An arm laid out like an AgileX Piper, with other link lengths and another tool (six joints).
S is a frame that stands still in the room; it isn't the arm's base.
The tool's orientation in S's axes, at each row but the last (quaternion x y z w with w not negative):
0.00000, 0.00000, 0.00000, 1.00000
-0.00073, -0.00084, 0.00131, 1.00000
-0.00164, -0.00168, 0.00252, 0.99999
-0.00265, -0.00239, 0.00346, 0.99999
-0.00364, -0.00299, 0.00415, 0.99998
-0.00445, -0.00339, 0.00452, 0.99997
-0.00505, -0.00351, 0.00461, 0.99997
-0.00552, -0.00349, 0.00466, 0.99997
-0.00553, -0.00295, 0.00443, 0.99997
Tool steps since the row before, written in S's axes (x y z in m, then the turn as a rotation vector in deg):
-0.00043, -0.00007, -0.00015, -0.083, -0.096, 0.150
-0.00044, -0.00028, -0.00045, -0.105, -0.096, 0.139
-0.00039, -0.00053, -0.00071, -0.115, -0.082, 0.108
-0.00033, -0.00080, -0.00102, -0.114, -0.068, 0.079
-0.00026, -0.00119, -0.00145, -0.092, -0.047, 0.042
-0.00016, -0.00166, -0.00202, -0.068, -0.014, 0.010
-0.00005, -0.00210, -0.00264, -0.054, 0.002, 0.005
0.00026, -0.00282, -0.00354, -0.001, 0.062, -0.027
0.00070, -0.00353, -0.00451, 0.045, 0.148, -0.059
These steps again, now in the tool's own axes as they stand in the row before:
-0.00043, -0.00007, -0.00015, -0.083, -0.096, 0.150
-0.00044, -0.00028, -0.00045, -0.105, -0.096, 0.139
-0.00040, -0.00053, -0.00071, -0.115, -0.082, 0.108
-0.00034, -0.00079, -0.00102, -0.114, -0.068, 0.079
-0.00028, -0.00118, -0.00146, -0.092, -0.047, 0.042
-0.00019, -0.00164, -0.00203, -0.068, -0.013, 0.010
-0.00009, -0.00207, -0.00266, -0.054, 0.002, 0.005
0.00021, -0.00278, -0.00357, -0.001, 0.062, -0.026
0.00064, -0.00349, -0.00455, 0.046, 0.148, -0.058

